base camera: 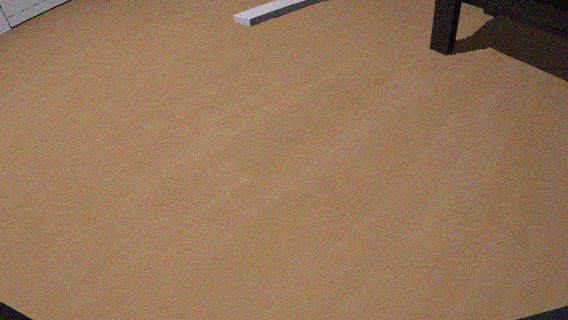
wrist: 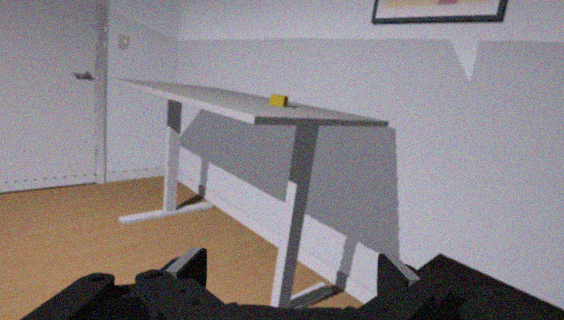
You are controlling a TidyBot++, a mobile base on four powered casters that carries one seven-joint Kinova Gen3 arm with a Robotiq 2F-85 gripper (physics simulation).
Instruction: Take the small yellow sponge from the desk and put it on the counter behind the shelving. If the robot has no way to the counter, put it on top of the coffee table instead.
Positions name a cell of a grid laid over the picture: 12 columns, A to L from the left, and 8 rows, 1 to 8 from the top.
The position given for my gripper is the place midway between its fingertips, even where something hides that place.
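Through the wrist camera I see a desk (wrist: F3) and a door (wrist: B2), and my own gripper (wrist: G7) is visible there as well.
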